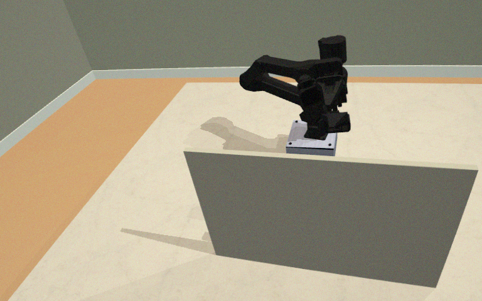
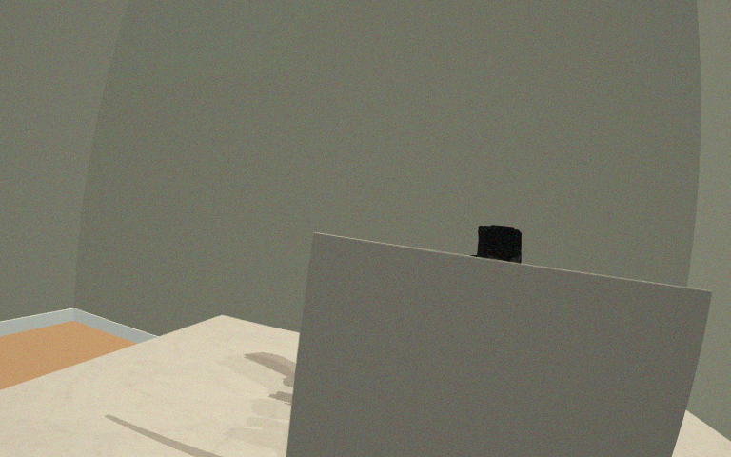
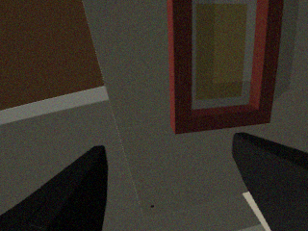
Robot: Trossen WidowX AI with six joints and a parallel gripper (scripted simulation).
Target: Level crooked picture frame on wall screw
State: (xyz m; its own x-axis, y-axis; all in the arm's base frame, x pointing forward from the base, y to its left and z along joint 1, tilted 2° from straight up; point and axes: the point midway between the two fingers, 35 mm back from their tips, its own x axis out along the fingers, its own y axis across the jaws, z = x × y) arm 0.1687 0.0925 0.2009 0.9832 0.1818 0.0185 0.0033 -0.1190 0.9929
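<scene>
The picture frame is 180 mm ahead of my gripper tip, 90 mm below it and 30 mm to the left of it. Round my gripper tip: wall board 190 mm ahead, 110 mm below, 30 mm to the left.
</scene>
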